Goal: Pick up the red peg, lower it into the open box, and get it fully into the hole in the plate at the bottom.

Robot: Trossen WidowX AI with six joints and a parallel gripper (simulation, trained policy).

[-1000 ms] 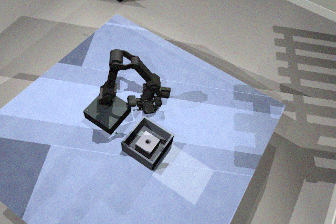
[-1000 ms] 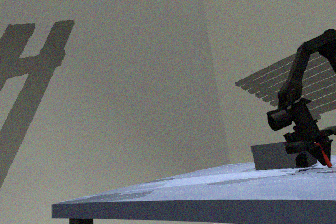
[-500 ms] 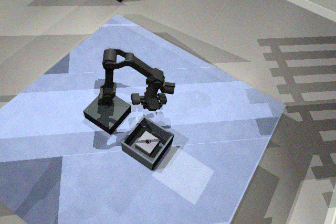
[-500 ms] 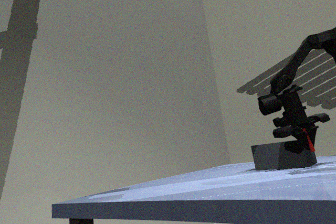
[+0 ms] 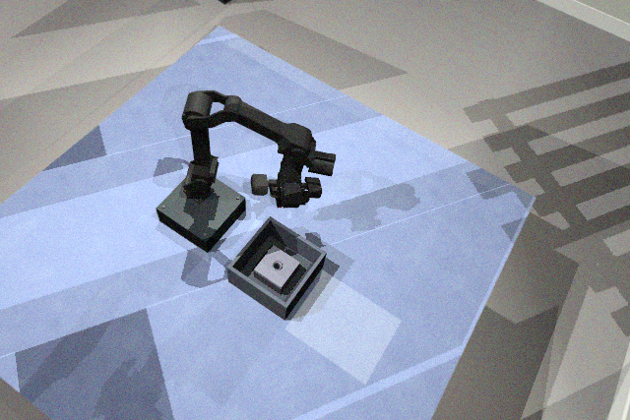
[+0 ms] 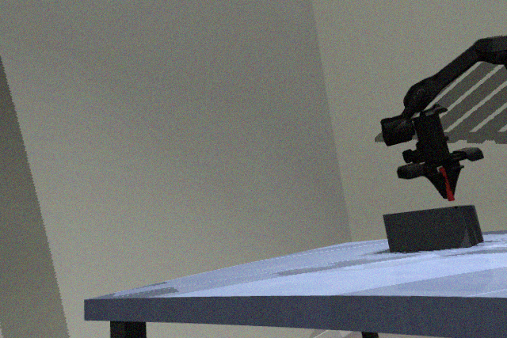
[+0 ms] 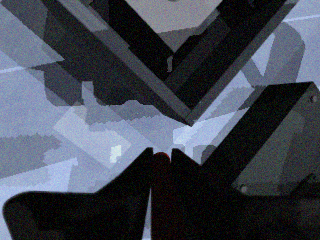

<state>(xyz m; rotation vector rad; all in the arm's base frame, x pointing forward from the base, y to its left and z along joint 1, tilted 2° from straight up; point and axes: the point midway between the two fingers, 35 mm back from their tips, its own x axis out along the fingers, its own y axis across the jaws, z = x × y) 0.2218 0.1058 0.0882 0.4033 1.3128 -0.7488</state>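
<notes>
Now: gripper tip 90 mm short of the light grey plate, 120 mm to the left of it and 70 mm above it. From my gripper tip the other things lie so: box 90 mm ahead, 120 mm to the right, 90 mm below; then red peg 10 mm behind, 10 mm to the left, 30 mm above.
</notes>
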